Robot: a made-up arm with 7 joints. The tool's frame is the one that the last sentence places.
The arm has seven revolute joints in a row. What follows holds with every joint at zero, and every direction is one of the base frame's.
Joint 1 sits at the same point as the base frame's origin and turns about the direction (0, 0.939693, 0.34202).
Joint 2 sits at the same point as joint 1 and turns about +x.
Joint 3 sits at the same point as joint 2 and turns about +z.
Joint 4 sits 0.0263 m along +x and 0.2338 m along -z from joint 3 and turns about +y.
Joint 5 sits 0.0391 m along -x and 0.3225 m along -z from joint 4 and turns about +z.
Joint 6 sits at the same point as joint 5 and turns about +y.
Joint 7 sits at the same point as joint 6 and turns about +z.
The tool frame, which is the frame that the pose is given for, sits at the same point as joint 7; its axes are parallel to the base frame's.
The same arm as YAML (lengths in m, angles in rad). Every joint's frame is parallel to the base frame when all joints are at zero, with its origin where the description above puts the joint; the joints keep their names.
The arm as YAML. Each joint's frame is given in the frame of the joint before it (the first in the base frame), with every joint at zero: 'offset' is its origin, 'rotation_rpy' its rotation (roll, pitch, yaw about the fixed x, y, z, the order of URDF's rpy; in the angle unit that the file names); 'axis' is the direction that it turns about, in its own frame. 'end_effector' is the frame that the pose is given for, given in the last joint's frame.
length_unit: m
angle_unit: rad
chain:
  - id: joint 1
    offset: [0.0, 0.0, 0.0]
    rotation_rpy: [0.0, 0.0, 0.0]
    axis: [0.0, 0.9397, 0.342]
  - id: joint 2
    offset: [0.0, 0.0, 0.0]
    rotation_rpy: [0.0, 0.0, 0.0]
    axis: [1.0, 0.0, 0.0]
  - id: joint 3
    offset: [0.0, 0.0, 0.0]
    rotation_rpy: [0.0, 0.0, 0.0]
    axis: [0.0, 0.0, 1.0]
  - id: joint 4
    offset: [0.0263, 0.0, -0.2338]
    rotation_rpy: [0.0, 0.0, 0.0]
    axis: [0.0, 1.0, 0.0]
  - id: joint 5
    offset: [-0.0391, 0.0, -0.3225]
    rotation_rpy: [0.0, 0.0, 0.0]
    axis: [0.0, 0.0, 1.0]
  - id: joint 6
    offset: [0.0, 0.0, 0.0]
    rotation_rpy: [0.0, 0.0, 0.0]
    axis: [0.0, 1.0, 0.0]
  - id: joint 7
    offset: [0.0, 0.0, 0.0]
    rotation_rpy: [0.0, 0.0, 0.0]
    axis: [0.0, 0.0, 1.0]
end_effector:
  offset: [0.0, 0.0, 0.0]
  rotation_rpy: [0.0, 0.0, 0.0]

